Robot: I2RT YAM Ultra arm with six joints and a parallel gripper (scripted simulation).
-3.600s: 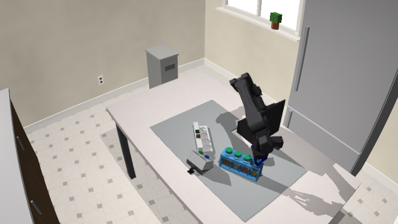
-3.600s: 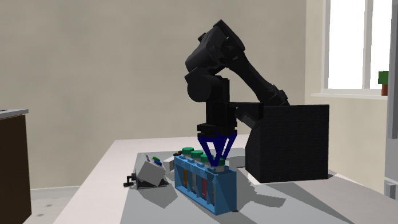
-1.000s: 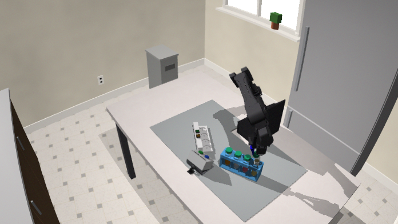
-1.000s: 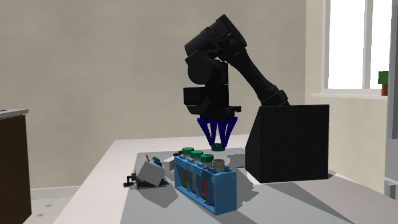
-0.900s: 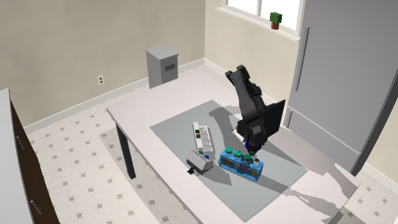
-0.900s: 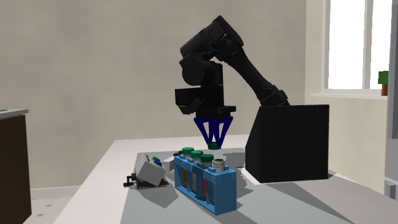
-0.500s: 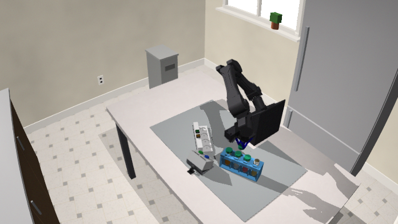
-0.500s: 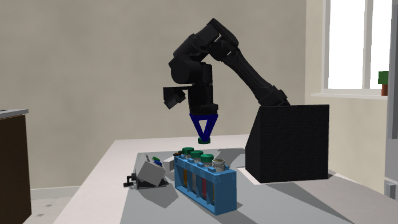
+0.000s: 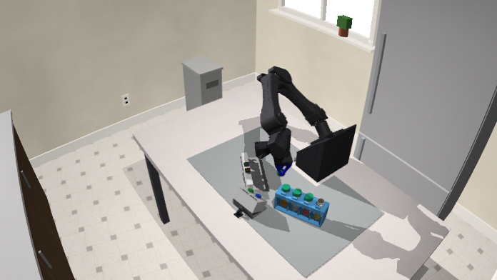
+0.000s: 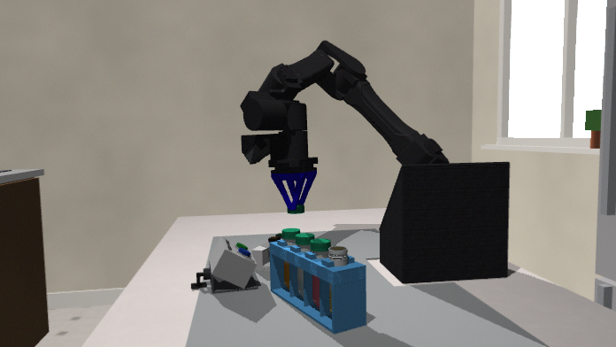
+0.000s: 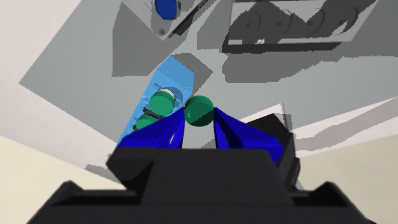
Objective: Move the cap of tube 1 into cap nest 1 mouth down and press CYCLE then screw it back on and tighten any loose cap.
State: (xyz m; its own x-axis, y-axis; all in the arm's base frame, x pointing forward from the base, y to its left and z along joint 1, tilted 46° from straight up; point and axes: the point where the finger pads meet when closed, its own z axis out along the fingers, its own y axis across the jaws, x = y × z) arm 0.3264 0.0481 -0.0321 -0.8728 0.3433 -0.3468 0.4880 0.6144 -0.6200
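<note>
Now: hand 100 mm short of the blue key, 90 mm above it and 10 mm to the left of it. From my hand the other things lie so: green key 110 mm ahead, 90 mm below, 60 mm to the right; then grey key box 120 mm ahead, 110 mm below, 30 mm to the right; then green cap 10 mm below.
</note>
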